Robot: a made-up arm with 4 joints. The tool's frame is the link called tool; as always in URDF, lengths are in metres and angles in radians. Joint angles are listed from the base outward.
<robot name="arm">
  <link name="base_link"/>
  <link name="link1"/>
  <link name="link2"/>
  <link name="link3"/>
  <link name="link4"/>
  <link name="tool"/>
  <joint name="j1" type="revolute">
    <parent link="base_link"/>
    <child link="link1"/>
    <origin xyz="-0.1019 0.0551 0.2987" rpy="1.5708 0 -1.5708"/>
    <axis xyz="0 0 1"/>
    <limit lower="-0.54" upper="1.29"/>
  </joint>
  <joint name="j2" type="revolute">
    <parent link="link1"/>
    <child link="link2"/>
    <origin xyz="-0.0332 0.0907 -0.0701" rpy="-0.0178 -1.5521 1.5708"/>
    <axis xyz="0 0 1"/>
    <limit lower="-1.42" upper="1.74"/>
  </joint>
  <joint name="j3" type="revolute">
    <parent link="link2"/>
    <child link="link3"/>
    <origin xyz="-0.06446 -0.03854 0.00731" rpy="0.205 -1.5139 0"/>
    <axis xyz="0 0 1"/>
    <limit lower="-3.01" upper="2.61"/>
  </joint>
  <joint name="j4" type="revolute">
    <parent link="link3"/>
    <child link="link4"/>
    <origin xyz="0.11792 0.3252 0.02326" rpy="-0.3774 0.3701 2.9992"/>
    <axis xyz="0 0 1"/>
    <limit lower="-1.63" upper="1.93"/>
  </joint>
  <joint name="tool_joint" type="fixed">
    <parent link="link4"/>
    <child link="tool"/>
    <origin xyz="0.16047 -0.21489 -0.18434" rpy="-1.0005 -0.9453 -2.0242"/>
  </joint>
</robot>
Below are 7 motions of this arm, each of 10 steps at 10 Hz.
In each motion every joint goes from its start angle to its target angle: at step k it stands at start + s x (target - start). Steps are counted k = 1, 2, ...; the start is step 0. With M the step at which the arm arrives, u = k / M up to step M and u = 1 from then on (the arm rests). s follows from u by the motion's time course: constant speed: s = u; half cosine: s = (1 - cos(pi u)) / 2; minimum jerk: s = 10 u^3 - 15 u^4 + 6 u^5.
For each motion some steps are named. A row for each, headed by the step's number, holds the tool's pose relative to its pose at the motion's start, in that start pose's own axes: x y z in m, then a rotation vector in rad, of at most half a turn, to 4 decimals.
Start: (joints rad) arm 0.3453 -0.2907 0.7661 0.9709
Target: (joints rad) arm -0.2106 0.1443 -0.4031 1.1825
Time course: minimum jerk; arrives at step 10
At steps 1, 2, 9, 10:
1: -0.0009 -0.0015 -0.0013 -0.0044 -0.0005 0.0022
2: -0.0060 -0.0108 -0.0090 -0.0299 -0.0033 0.0142
9: -0.0464 -0.2247 -0.0760 -0.4953 0.0477 -0.0404
10: -0.0470 -0.2264 -0.0758 -0.4987 0.0496 -0.0431

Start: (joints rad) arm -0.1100 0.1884 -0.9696 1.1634
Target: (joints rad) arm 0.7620 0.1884 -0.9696 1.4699
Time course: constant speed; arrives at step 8
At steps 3, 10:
3: -0.0500 -0.0746 -0.0579 -0.2079 0.0638 0.0785
10: -0.1291 -0.2166 -0.0819 -0.5394 0.2055 0.2143

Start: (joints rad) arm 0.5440 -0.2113 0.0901 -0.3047
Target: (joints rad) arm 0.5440 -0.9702 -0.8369 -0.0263
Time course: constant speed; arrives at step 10
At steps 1, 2, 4, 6, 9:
1: -0.0472 0.0028 -0.0580 -0.0776 -0.0201 0.0799
2: -0.0929 -0.0034 -0.1164 -0.1548 -0.0444 0.1598
4: -0.1741 -0.0413 -0.2315 -0.3079 -0.1055 0.3185
6: -0.2342 -0.1087 -0.3406 -0.4587 -0.1827 0.4742
9: -0.2704 -0.2475 -0.4825 -0.6797 -0.3276 0.6981

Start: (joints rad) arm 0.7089 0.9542 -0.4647 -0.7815
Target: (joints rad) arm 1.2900 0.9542 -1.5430 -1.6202
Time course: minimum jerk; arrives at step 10
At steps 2, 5, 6, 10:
2: 0.0322 0.0178 -0.0528 -0.1051 0.0142 -0.0633
5: 0.2944 -0.0712 -0.4466 -0.8540 0.2109 -0.6186
6: 0.3676 -0.2104 -0.5736 -1.1330 0.3398 -0.8757
10: 0.3821 -0.5220 -0.7057 -1.5707 0.6378 -1.3432

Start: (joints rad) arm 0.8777 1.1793 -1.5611 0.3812
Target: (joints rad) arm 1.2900 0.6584 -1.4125 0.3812
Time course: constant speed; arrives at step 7
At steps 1, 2, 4, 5, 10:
1: 0.0256 -0.0042 -0.0095 -0.0326 -0.0818 -0.0286
2: 0.0500 -0.0096 -0.0186 -0.0687 -0.1620 -0.0539
4: 0.0951 -0.0239 -0.0360 -0.1513 -0.3171 -0.0940
5: 0.1157 -0.0324 -0.0445 -0.1976 -0.3914 -0.1087
10: 0.1533 -0.0522 -0.0621 -0.2999 -0.5320 -0.1268

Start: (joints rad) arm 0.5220 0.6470 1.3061 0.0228
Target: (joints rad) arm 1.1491 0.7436 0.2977 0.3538
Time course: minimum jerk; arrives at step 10
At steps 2, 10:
2: -0.0240 -0.0049 -0.0466 -0.0652 -0.0068 0.0374
10: -0.1964 -0.5290 -0.5391 -1.1212 -0.1692 0.6065

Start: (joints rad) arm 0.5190 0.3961 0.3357 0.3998
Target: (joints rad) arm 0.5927 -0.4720 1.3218 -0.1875
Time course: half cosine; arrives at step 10
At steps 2, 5, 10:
2: -0.0185 0.0222 0.0439 0.0599 0.0418 0.0320
5: -0.0735 0.0618 0.2493 0.3018 0.2839 0.1546
10: -0.0302 0.0118 0.4771 0.5488 0.7109 0.2852

